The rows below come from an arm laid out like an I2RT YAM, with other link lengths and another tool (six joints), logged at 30 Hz.
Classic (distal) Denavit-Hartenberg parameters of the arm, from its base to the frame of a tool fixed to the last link. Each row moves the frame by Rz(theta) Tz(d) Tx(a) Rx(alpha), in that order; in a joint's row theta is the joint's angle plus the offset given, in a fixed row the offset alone. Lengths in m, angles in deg.
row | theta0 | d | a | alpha
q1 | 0 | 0.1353 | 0.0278 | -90
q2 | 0 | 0 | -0.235 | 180
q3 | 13.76 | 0 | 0.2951 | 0
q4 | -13.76 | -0.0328 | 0.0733 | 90
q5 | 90 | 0.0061 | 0 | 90
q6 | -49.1 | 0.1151 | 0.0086 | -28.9
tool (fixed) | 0 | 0.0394 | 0 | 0
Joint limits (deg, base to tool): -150..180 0..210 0..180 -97..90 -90..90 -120..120
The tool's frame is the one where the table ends.
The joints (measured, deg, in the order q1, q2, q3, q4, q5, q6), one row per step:
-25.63, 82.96, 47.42, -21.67, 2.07, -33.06
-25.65, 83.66, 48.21, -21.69, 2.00, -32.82
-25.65, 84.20, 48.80, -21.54, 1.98, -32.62
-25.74, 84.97, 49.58, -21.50, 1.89, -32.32
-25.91, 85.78, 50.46, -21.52, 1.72, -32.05
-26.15, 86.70, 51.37, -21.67, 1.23, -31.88
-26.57, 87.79, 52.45, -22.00, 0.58, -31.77
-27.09, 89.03, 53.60, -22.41, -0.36, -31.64
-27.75, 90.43, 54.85, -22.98, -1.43, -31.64
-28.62, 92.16, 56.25, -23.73, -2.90, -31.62
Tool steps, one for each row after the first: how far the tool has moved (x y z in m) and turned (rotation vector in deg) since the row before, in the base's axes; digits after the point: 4 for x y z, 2 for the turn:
0.0029, -0.0014, 0.0008, 0.14, -0.15, -0.18
0.0026, -0.0012, 0.0008, 0.02, -0.24, -0.16
0.0028, -0.0018, 0.0004, 0.19, -0.16, -0.29
0.0029, -0.0023, 0.0006, 0.24, -0.18, -0.30
0.0028, -0.0019, -0.0003, 0.52, -0.08, -0.11
0.0026, -0.0028, -0.0008, 0.69, 0.03, -0.16
0.0025, -0.0028, -0.0016, 1.00, 0.06, -0.13
0.0021, -0.0034, -0.0024, 1.14, 0.22, -0.10
0.0017, -0.0038, -0.0042, 1.63, 0.35, -0.13

